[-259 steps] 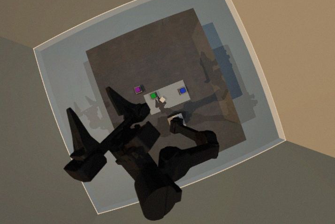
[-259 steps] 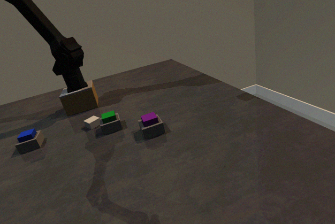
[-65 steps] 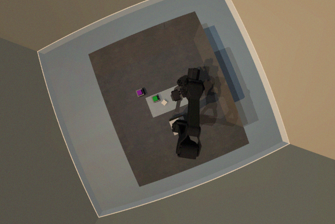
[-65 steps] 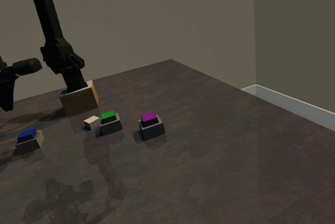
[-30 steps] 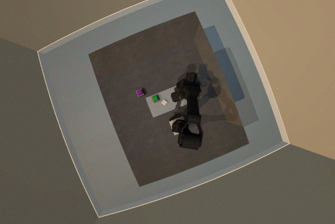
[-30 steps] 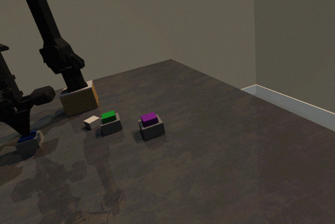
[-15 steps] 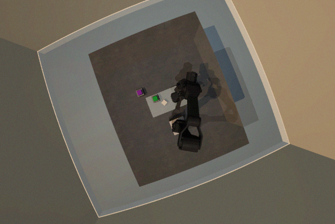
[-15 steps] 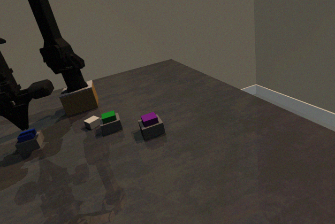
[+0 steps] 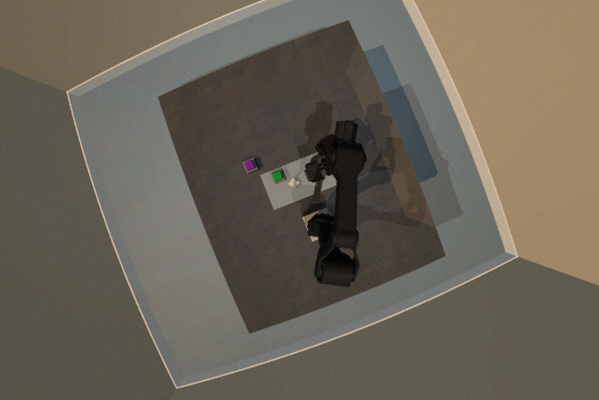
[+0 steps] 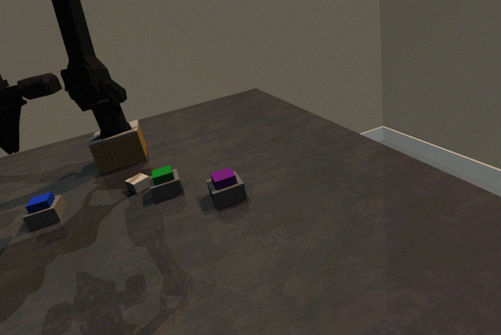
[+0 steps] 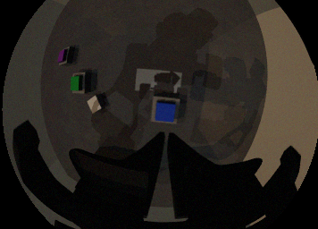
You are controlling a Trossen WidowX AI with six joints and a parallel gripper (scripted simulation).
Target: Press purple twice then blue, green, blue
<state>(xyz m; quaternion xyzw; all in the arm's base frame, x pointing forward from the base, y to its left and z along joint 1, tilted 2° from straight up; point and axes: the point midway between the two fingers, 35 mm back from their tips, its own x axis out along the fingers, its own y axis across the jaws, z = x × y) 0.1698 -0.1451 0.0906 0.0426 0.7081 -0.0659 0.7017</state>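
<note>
My gripper tip is now 70 mm short of the green button, 190 mm to the right of it and 90 mm above it. The rest, counted from my gripper tip: purple button (160 mm ahead, 270 mm to the left, 90 mm below); small white block (10 mm ahead, 150 mm to the left, 120 mm below); blue button (90 mm below).
</note>
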